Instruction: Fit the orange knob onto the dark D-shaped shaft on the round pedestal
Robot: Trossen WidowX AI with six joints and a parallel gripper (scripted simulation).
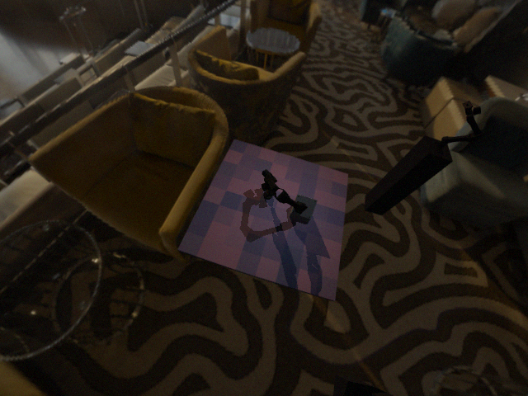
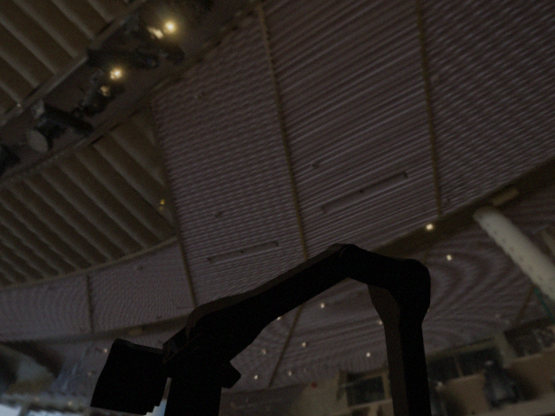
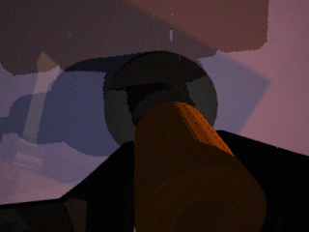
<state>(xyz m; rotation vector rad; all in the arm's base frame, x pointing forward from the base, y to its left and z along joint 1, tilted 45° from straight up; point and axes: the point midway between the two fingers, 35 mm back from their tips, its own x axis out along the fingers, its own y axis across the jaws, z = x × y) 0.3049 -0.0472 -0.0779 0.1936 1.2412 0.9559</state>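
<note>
Right now my gripper tip is 20 mm below the orange knob. From my gripper tip the other things lie so: dark round pedestal (40 mm below).
</note>
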